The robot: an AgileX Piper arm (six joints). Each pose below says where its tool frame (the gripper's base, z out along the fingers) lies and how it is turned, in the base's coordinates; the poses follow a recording.
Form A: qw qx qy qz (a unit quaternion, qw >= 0); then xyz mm.
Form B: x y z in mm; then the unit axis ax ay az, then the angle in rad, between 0 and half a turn. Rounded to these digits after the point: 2 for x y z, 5 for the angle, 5 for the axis.
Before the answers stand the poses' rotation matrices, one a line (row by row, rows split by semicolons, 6 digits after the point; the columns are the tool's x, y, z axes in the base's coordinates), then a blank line. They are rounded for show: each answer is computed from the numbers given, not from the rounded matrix.
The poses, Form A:
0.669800 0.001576 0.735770 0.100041 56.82 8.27 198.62
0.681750 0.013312 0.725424 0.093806 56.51 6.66 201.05
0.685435 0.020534 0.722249 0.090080 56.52 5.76 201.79
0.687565 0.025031 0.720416 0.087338 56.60 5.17 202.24
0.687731 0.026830 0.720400 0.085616 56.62 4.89 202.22
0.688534 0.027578 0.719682 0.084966 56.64 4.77 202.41
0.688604 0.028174 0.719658 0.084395 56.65 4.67 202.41
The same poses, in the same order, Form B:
-0.102731 -0.131696 0.985953; 0.136334 0.979979 0.145103; -0.985322 0.149326 -0.082720
-0.070079 -0.108591 0.991613; 0.147218 0.982046 0.117947; -0.986618 0.154249 -0.052835
-0.059515 -0.093827 0.993808; 0.153149 0.982928 0.101971; -0.986409 0.158270 -0.044130
-0.053255 -0.084036 0.995039; 0.156167 0.983491 0.091419; -0.986294 0.160260 -0.039252
-0.052612 -0.079105 0.995477; 0.156418 0.983900 0.086452; -0.986289 0.160259 -0.039392
-0.050322 -0.077309 0.995736; 0.156699 0.984040 0.084320; -0.986364 0.160274 -0.037404
-0.050061 -0.075678 0.995875; 0.156781 0.984167 0.082670; -0.986364 0.160273 -0.037403

56.82 8.27 198.62 0.00212 0.99088 0.13473 1.67371
56.51 6.66 201.05 0.01820 0.99158 0.12822 1.64129
56.52 5.76 201.79 0.02820 0.99192 0.12371 1.63119
56.60 5.17 202.24 0.03447 0.99214 0.12028 1.62533
56.62 4.89 202.22 0.03696 0.99233 0.11793 1.62487
56.64 4.77 202.41 0.03803 0.99238 0.11716 1.62266
56.65 4.67 202.41 0.03885 0.99244 0.11638 1.62247

